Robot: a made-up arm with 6 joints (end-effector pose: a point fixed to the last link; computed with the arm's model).
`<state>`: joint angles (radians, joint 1 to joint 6).
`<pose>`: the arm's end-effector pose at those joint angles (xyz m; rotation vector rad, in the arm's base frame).
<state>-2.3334 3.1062 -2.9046 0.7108 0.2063 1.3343</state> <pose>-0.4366 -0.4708 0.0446 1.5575 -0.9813 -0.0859</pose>
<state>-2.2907 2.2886 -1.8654 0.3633 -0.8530 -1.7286</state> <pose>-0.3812 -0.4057 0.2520 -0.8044 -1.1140 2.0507</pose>
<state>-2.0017 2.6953 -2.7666 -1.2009 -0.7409 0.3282</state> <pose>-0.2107 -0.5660 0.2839 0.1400 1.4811 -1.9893</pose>
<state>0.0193 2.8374 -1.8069 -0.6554 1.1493 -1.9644</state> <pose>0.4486 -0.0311 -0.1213 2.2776 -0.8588 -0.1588</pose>
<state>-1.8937 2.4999 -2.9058 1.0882 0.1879 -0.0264</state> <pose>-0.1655 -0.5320 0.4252 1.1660 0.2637 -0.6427</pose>
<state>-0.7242 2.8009 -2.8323 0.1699 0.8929 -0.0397</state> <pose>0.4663 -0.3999 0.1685 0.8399 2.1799 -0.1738</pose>
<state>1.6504 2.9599 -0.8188 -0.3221 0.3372 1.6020</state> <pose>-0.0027 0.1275 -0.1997 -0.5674 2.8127 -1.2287</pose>
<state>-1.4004 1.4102 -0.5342 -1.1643 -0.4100 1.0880</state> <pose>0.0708 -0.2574 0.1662 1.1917 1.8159 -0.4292</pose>
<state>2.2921 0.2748 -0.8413 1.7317 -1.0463 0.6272</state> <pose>0.0588 0.0256 0.4230 -1.1849 -1.1409 -1.7872</pose>
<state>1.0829 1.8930 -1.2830 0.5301 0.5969 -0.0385</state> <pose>0.1795 0.3816 0.1795 -1.0377 2.6484 0.8142</pose>
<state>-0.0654 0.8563 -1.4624 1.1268 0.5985 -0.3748</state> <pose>0.1038 0.0297 0.5683 -0.0315 1.2648 0.8371</pose>
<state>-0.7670 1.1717 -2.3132 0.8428 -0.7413 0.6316</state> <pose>-0.0363 -0.0151 0.7170 0.0925 -0.5643 0.5951</pose>
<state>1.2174 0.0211 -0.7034 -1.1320 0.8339 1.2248</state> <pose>0.0283 -0.0617 0.3792 0.0245 1.3707 0.7985</pose>
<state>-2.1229 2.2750 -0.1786 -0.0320 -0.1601 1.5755</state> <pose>-0.0507 -0.0830 -0.0440 -2.7749 0.7470 -0.1219</pose>
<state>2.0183 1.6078 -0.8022 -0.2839 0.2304 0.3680</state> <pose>-0.1356 0.2931 0.1588 -2.1895 1.5556 0.7199</pose>
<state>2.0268 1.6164 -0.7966 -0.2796 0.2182 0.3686</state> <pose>-0.1383 0.2917 0.1550 -2.2000 1.5532 0.7243</pose>
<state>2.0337 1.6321 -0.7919 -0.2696 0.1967 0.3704</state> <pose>-0.1412 0.2913 0.1495 -2.2060 1.5593 0.7357</pose>
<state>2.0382 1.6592 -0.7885 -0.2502 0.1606 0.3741</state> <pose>-0.1444 0.2924 0.1412 -2.2045 1.5793 0.7574</pose>
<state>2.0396 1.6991 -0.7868 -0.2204 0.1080 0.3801</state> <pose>-0.1476 0.2951 0.1298 -2.1914 1.6159 0.7901</pose>
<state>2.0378 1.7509 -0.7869 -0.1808 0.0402 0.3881</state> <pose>-0.1503 0.2993 0.1154 -2.1637 1.6683 0.8315</pose>
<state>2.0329 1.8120 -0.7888 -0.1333 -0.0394 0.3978</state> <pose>-0.1520 0.3044 0.0987 -2.1185 1.7333 0.8776</pose>
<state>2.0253 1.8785 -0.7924 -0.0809 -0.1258 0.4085</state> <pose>-0.1522 0.3099 0.0806 -2.0560 1.8048 0.9235</pose>
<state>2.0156 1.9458 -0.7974 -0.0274 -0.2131 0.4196</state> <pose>-0.1508 0.3153 0.0624 -1.9797 1.8753 0.9649</pose>
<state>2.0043 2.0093 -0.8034 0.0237 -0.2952 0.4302</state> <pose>-0.1477 0.3203 0.0452 -1.8964 1.9387 0.9984</pose>
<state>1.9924 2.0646 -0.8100 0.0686 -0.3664 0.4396</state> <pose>-0.1436 0.3245 0.0304 -1.8150 1.9902 1.0231</pose>
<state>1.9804 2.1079 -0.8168 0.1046 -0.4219 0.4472</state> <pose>-0.1391 0.3281 0.0189 -1.7435 2.0285 1.0400</pose>
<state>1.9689 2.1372 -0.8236 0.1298 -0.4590 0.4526</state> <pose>-0.1349 0.3313 0.0115 -1.6878 2.0543 1.0506</pose>
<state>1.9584 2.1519 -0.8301 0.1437 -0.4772 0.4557</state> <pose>-0.1314 0.3344 0.0083 -1.6507 2.0693 1.0571</pose>
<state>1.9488 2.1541 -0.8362 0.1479 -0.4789 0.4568</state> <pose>-0.1287 0.3373 0.0086 -1.6304 2.0767 1.0605</pose>
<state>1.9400 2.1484 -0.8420 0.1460 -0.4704 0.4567</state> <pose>-0.1266 0.3401 0.0112 -1.6210 2.0792 1.0623</pose>
